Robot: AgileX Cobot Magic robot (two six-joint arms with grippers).
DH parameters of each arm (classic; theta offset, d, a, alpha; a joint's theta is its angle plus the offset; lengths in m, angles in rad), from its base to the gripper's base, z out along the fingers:
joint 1: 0 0.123 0 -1.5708
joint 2: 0.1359 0 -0.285 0
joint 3: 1.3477 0 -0.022 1.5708
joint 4: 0 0.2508 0 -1.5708
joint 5: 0 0 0.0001 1.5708
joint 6: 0 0.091 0 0
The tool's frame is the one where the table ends.
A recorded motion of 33 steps. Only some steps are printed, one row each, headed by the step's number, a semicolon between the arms.
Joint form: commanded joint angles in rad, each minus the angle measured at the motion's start. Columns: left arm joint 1, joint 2, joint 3, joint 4, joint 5, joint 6; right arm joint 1, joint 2, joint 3, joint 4, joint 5, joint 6.
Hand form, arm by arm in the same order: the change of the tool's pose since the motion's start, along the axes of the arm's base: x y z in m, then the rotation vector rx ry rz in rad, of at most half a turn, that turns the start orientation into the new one. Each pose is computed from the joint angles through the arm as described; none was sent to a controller.
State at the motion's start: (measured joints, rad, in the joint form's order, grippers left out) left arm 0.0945 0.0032 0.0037 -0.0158 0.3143 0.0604; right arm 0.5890 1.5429 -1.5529 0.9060 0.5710 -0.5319
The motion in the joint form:
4: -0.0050 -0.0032 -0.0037 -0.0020 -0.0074 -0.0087; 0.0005 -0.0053 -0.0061 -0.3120 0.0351 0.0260
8: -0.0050 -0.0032 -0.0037 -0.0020 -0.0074 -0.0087; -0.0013 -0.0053 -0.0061 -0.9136 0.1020 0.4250
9: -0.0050 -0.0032 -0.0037 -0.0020 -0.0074 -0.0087; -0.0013 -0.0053 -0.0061 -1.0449 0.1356 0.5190
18: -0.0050 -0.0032 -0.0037 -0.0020 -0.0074 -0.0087; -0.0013 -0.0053 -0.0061 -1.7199 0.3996 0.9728
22: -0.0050 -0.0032 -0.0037 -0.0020 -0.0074 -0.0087; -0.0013 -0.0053 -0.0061 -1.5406 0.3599 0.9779
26: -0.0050 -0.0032 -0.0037 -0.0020 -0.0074 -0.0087; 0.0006 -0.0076 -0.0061 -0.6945 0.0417 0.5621
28: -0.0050 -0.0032 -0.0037 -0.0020 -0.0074 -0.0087; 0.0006 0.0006 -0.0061 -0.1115 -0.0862 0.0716
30: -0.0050 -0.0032 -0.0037 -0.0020 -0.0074 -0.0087; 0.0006 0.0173 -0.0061 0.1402 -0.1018 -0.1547
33: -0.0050 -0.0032 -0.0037 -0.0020 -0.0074 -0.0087; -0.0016 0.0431 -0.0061 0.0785 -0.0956 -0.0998
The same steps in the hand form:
4: -0.0001 -0.0003 0.0021 -0.0091 -0.0152 -0.0031; 0.0035 -0.0092 -0.0089 -0.2548 -0.1410 -0.0160
8: -0.0001 -0.0003 0.0021 -0.0091 -0.0152 -0.0031; 0.0185 -0.0354 -0.0230 -0.5547 -0.1433 -0.2391
9: -0.0001 -0.0003 0.0021 -0.0091 -0.0152 -0.0031; 0.0213 -0.0428 -0.0249 -0.6185 -0.1362 -0.3031
18: -0.0001 -0.0003 0.0021 -0.0091 -0.0152 -0.0031; 0.0317 -0.0917 -0.0199 -0.9329 -0.1474 -0.7688
22: -0.0001 -0.0003 0.0021 -0.0091 -0.0152 -0.0031; 0.0285 -0.0802 -0.0268 -0.7955 -0.0393 -0.6959
26: -0.0001 -0.0003 0.0021 -0.0091 -0.0152 -0.0031; 0.0134 -0.0242 -0.0163 -0.2660 0.0455 -0.2638
28: -0.0001 -0.0003 0.0021 -0.0091 -0.0152 -0.0031; 0.0078 -0.0047 0.0028 -0.0141 -0.0518 -0.0924
30: -0.0001 -0.0003 0.0021 -0.0091 -0.0152 -0.0031; 0.0090 0.0025 0.0059 0.0686 -0.0857 -0.0397
33: -0.0001 -0.0003 0.0021 -0.0091 -0.0152 -0.0031; 0.0165 0.0055 -0.0061 0.0294 -0.0517 -0.0503

